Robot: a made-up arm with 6 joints. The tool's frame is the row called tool. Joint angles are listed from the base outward. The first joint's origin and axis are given. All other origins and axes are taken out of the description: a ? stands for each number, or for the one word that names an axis. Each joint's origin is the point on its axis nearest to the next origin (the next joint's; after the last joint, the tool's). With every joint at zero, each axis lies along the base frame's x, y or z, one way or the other. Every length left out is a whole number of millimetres.
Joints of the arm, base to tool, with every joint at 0 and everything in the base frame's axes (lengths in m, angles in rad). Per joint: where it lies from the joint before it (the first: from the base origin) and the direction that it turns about. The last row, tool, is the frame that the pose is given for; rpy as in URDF.
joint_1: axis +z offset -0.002 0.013 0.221
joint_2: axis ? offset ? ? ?
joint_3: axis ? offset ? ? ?
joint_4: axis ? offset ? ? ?
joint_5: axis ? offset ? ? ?
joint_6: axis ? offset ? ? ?
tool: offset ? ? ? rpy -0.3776 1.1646 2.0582
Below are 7 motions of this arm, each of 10 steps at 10 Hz.
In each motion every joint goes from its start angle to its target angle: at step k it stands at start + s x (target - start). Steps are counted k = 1, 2, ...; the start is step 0. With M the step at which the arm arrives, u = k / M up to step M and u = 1 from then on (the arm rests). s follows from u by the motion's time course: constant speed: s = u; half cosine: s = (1 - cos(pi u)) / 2; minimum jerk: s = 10 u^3 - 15 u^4 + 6 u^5.
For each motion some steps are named. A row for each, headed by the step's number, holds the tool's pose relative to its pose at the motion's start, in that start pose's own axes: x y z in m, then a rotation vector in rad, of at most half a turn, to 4 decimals.
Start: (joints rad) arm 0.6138 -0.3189 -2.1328 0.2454 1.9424 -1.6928
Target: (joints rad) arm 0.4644 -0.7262 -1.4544 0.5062 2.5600 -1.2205
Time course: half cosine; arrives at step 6
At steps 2, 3, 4, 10:
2: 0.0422 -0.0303 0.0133 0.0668 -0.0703 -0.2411
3: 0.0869 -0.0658 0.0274 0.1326 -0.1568 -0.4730
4: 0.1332 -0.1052 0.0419 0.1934 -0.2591 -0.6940
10: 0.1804 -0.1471 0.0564 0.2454 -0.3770 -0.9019

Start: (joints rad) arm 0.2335 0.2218 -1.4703 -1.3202 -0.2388 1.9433
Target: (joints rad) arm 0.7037 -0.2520 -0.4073 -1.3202 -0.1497 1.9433
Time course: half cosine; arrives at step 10
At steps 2, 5, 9, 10:
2: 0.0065 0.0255 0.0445 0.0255 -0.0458 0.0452
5: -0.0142 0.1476 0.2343 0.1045 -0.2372 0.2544
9: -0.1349 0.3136 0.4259 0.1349 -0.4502 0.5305
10: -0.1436 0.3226 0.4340 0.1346 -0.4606 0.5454

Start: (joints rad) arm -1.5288 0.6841 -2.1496 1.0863 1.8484 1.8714
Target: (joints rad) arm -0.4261 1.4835 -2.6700 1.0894 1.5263 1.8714
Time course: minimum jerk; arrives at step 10
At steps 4, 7, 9, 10:
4: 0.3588 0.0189 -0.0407 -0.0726 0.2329 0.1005
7: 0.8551 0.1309 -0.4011 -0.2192 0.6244 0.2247
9: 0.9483 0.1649 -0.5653 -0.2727 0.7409 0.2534
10: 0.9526 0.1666 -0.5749 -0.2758 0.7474 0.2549

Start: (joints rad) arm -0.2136 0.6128 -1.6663 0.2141 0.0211 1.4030
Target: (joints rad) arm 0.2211 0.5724 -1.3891 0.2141 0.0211 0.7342
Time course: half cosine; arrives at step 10
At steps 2, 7, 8, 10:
2: 0.0057 0.0368 0.0181 -0.0619 -0.0228 0.0686
7: -0.0107 0.3060 0.1410 -0.5353 -0.2584 0.5440
8: -0.0223 0.3474 0.1579 -0.6131 -0.3063 0.6141
10: -0.0342 0.3826 0.1718 -0.6807 -0.3498 0.6733

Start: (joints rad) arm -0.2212 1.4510 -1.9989 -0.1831 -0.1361 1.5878
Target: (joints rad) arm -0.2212 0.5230 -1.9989 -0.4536 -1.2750 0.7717
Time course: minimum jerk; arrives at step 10
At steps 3, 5, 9, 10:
3: -0.0350 -0.1409 0.1133 -0.2415 -0.2202 -0.1961
5: -0.2043 -0.3760 0.3435 -0.7723 -0.5647 -0.6691
9: -0.6009 -0.5368 0.5982 -1.5146 -0.7726 -1.5407
10: -0.6085 -0.5377 0.6013 -1.5260 -0.7729 -1.5581

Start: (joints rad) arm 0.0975 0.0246 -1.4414 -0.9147 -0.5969 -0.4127
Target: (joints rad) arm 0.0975 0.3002 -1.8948 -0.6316 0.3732 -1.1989
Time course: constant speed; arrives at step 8
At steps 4, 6, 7, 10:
4: 0.0791 0.0696 0.0108 -0.1374 -0.4447 0.2323
6: 0.1100 0.0983 0.0252 -0.2050 -0.6798 0.2573
7: 0.1232 0.1103 0.0341 -0.2392 -0.7955 0.2455
10: 0.1349 0.1205 0.0438 -0.2741 -0.9077 0.2175

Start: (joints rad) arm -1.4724 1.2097 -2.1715 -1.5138 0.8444 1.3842
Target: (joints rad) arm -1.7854 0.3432 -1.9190 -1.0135 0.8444 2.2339
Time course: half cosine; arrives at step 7
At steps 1, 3, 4, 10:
1: -0.0180 0.0047 -0.0373 0.0844 0.0149 -0.0216
3: -0.1632 0.0681 -0.2701 0.6503 0.1309 -0.1882
4: -0.2774 0.1329 -0.3943 1.0080 0.2155 -0.3179
10: -0.5042 0.2705 -0.5438 1.6006 0.3636 -0.5910

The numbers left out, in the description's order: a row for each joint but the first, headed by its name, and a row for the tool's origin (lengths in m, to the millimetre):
joint_2: axis +y, xyz -0.027 -0.024 0
joint_3: axis +y, xyz 0.08 0 0.444
joint_4: axis -z, xyz 0.139 0 -0.562
joint_5: axis +y, xyz -0.024 -0.008 0
joint_6: axis -z, xyz 0.069 0 -0.096
tool: xyz 0.015 -0.003 0

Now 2 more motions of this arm.
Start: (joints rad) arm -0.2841 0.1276 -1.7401 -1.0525 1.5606 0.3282
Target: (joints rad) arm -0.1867 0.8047 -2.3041 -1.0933 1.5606 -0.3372
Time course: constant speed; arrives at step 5
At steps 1, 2, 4, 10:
1: 0.0187 -0.0725 0.0008 -0.1508 -0.0145 0.0593
2: 0.0422 -0.1443 0.0094 -0.3012 -0.0283 0.1198
4: 0.1025 -0.2807 0.0496 -0.6004 -0.0543 0.2449
10: 0.1387 -0.3430 0.0806 -0.7490 -0.0667 0.3097

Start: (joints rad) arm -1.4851 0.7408 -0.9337 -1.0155 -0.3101 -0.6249
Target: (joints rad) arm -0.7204 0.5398 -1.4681 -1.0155 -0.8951 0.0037
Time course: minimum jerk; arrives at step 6
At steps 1, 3, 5, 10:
1: -0.0121 -0.0008 -0.0227 -0.0118 0.0384 0.0102
3: -0.2035 -0.1129 -0.2970 -0.2327 0.5638 -0.0208
5: -0.4333 -0.3680 -0.4490 -0.5647 1.0254 -0.3431
10: -0.4515 -0.3904 -0.4534 -0.5941 1.0541 -0.3780

